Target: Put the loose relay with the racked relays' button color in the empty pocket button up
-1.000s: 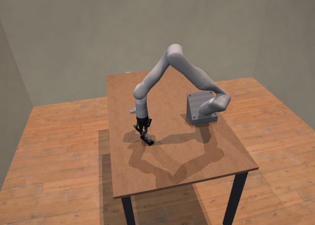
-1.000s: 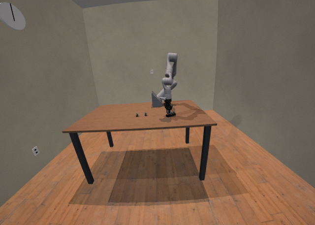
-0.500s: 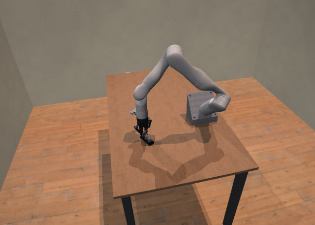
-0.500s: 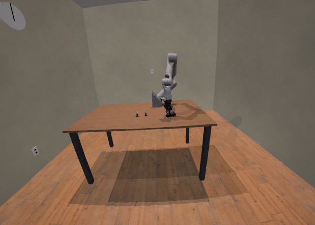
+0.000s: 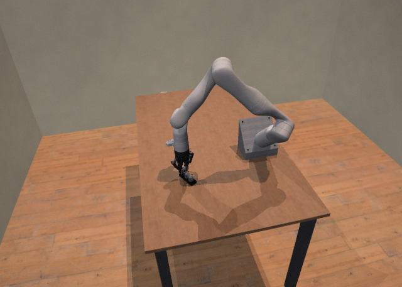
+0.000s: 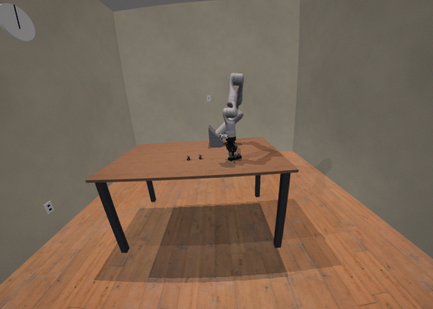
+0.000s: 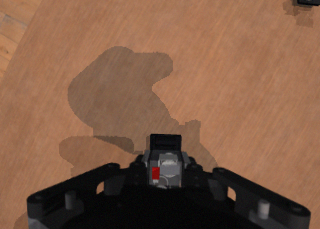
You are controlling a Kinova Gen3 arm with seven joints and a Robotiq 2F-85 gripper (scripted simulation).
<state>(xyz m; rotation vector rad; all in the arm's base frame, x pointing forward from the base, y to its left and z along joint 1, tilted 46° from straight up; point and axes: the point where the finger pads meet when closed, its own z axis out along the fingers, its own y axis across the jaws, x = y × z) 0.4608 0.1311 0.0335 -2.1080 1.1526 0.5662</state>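
Now: hand 2 cm past the black rack, 3 cm to the right of it and 4 cm above it.
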